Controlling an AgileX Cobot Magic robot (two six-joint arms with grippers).
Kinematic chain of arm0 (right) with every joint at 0, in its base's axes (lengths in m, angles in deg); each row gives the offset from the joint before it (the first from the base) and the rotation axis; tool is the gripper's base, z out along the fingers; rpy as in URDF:
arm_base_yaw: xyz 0 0 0.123 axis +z
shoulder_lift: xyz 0 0 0 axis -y
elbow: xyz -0.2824 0 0.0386 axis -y
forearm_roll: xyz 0.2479 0 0.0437 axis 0.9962 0 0.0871
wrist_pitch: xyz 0 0 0 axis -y
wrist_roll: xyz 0.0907 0 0.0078 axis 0.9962 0 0.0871
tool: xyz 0 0 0 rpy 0 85 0
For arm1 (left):
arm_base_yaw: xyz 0 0 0.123 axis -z
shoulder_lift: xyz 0 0 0 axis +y
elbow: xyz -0.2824 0 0.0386 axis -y
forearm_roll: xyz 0.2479 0 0.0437 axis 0.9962 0 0.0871
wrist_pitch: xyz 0 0 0 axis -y
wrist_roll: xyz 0.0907 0 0.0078 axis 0.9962 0 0.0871
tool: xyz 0 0 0 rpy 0 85 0
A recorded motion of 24 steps. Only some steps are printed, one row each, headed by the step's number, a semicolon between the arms.
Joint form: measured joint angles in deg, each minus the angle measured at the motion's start. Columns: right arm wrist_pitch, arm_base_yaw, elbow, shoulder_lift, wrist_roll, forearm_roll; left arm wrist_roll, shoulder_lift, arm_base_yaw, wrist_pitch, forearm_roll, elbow.
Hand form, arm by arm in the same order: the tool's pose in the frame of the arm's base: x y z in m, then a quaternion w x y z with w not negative. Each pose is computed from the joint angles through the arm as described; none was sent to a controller.
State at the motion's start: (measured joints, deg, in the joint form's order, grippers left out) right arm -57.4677 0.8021 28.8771 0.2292 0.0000 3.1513; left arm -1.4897 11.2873 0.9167 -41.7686 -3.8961 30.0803
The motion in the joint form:
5: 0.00 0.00 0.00 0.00 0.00 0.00; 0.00 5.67 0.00 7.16 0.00 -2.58
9: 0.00 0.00 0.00 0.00 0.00 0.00; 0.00 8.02 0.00 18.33 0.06 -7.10
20: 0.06 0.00 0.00 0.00 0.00 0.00; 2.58 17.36 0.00 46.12 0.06 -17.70
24: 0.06 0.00 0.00 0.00 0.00 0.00; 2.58 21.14 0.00 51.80 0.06 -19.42
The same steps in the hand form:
5: -0.0038 0.0042 0.2831 0.54889 -0.00622 0.83528 0.03134; 0.0628 -0.0045 0.3009 0.57910 -0.01566 0.81391 -0.04413
9: -0.0038 0.0042 0.2831 0.54889 -0.00622 0.83528 0.03134; 0.0788 -0.0037 0.2890 0.60929 -0.02016 0.79157 -0.04209
20: -0.0038 0.0042 0.2832 0.54933 -0.00621 0.83500 0.03134; 0.1112 -0.0013 0.2537 0.66283 -0.01356 0.74840 -0.01923
24: -0.0038 0.0042 0.2832 0.54933 -0.00621 0.83500 0.03134; 0.1191 -0.0009 0.2448 0.66400 -0.01542 0.74739 -0.01653

